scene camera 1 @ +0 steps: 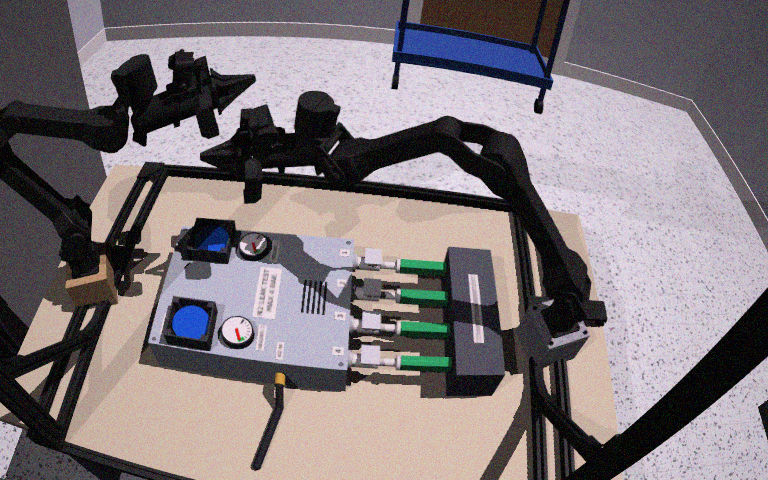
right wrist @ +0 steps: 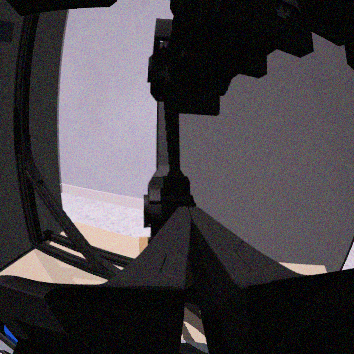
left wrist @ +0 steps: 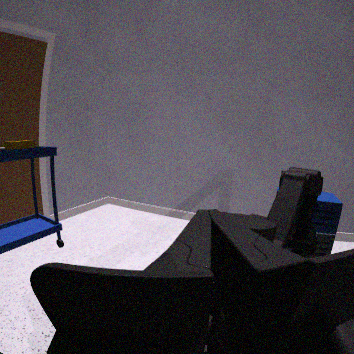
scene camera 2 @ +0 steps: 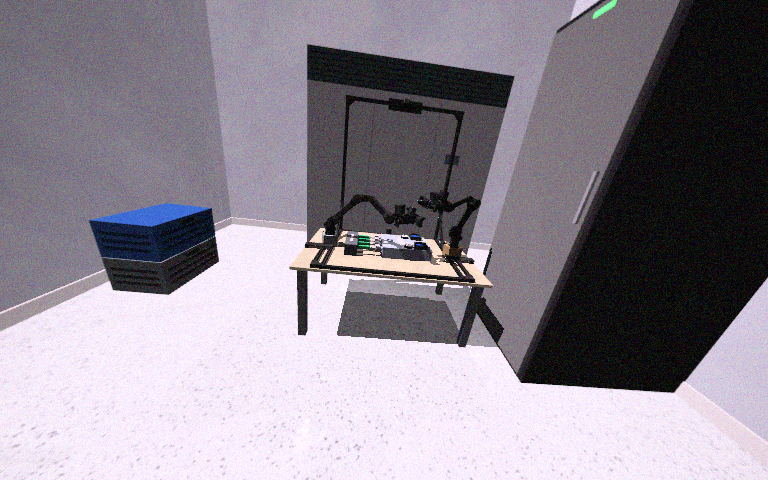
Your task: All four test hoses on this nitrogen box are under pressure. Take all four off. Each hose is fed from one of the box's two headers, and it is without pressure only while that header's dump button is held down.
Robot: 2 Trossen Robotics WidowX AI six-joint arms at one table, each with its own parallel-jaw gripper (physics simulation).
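Frame: origin at the left arm's base, x ahead, y left, z up, level; metres.
Seen in the pictures: left gripper, fingertip midpoint: [scene camera 1: 255, 77] [left wrist: 206, 218] [scene camera 2: 417, 201]; right gripper, fingertip midpoint: [scene camera 1: 199, 156] [right wrist: 186, 216] [scene camera 2: 425, 218]; left arm's base, link origin: [scene camera 1: 85, 264] [scene camera 2: 453, 246]; right arm's base, link origin: [scene camera 1: 560, 320] [scene camera 2: 329, 233].
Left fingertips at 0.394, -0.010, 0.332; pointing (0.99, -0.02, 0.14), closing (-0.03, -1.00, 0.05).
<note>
Offsets run from my left fingertips to a thing's top centre, as dx, dy, dz. "*": to the spot under its first point.
The nitrogen box @(* +0.034, -0.082, -0.336) [scene camera 1: 288, 254] [scene camera 2: 399, 244] lies on the table. Its four green hoses, numbered 1 @(+0.274, -0.171, -0.351) [scene camera 1: 421, 267], 2 [scene camera 1: 423, 297], 3 [scene camera 1: 423, 329] and 4 @(* +0.182, -0.358, -0.352) [scene camera 1: 424, 362], are seated on the box's connectors. Two blue dump buttons, the upper one @(* -0.097, -0.022, -0.320) [scene camera 1: 215, 240] and the lower one @(* -0.179, -0.193, -0.320) [scene camera 1: 190, 322], sit in black guards, each beside a gauge. My right gripper [scene camera 1: 203, 155] [right wrist: 186, 216] is shut and empty, raised beyond the upper button in scene camera 1, touching nothing. My left gripper [scene camera 1: 254, 77] [left wrist: 206, 218] is shut and empty, raised beyond the table's far edge in that view.
A dark grey block @(* +0.244, -0.416, -0.336) [scene camera 1: 474, 373] stands at the hoses' right ends. A black supply hose @(* -0.106, -0.388, -0.403) [scene camera 1: 266, 433] with a brass fitting leaves the box's near side. A black frame [scene camera 1: 362, 189] runs round the table. The two grippers are close together. A blue cart [scene camera 1: 470, 53] stands beyond.
</note>
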